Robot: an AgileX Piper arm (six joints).
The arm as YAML. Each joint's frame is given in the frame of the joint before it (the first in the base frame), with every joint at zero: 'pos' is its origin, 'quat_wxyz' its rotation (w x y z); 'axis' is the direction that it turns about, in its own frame. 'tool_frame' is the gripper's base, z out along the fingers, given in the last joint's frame.
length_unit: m
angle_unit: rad
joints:
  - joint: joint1
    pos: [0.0, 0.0, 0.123]
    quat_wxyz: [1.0, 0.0, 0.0, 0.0]
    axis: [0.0, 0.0, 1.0]
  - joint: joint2
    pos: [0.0, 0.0, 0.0]
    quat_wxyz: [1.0, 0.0, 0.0, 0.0]
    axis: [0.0, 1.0, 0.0]
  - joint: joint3
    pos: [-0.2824, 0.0, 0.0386]
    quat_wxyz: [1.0, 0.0, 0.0, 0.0]
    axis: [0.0, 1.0, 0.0]
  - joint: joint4
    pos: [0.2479, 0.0, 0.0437]
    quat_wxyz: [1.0, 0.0, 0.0, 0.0]
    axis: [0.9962, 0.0, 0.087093]
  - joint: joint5
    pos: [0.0, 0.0, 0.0]
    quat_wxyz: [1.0, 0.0, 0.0, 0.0]
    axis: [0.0, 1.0, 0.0]
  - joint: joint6
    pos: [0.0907, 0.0, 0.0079]
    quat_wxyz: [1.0, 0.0, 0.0, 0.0]
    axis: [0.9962, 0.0, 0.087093]
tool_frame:
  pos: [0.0, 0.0, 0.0]
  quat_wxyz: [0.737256, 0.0, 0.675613, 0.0]
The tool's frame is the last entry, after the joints.
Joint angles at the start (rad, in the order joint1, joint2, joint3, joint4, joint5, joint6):
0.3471, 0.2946, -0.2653, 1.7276, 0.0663, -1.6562
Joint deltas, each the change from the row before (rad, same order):
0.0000, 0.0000, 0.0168, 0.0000, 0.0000, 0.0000
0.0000, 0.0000, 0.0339, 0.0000, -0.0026, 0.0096
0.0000, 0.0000, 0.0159, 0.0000, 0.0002, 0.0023
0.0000, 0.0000, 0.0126, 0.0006, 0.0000, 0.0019
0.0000, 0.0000, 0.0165, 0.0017, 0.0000, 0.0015
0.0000, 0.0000, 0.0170, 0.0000, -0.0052, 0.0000
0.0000, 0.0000, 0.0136, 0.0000, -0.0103, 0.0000
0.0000, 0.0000, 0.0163, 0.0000, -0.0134, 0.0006
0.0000, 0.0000, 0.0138, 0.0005, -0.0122, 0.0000
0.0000, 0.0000, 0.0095, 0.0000, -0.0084, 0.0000
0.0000, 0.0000, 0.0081, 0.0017, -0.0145, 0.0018
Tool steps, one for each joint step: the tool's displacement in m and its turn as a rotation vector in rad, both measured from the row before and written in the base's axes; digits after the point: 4 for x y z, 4 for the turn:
0.0006, 0.0002, -0.0057, -0.0057, 0.0158, 0.0000
0.0011, 0.0001, -0.0116, -0.0028, 0.0361, -0.0022
0.0003, 0.0001, -0.0054, -0.0033, 0.0158, 0.0002
0.0002, 0.0001, -0.0043, -0.0020, 0.0128, 0.0000
0.0002, 0.0001, -0.0056, -0.0026, 0.0167, -0.0001
0.0003, -0.0004, -0.0059, -0.0063, 0.0167, -0.0051
0.0004, -0.0008, -0.0048, -0.0058, 0.0141, -0.0102
0.0004, -0.0011, -0.0058, -0.0067, 0.0172, -0.0132
0.0003, -0.0011, -0.0049, -0.0059, 0.0146, -0.0120
0.0001, -0.0008, -0.0034, -0.0045, 0.0099, -0.0082
0.0003, -0.0013, -0.0030, -0.0018, 0.0104, -0.0146

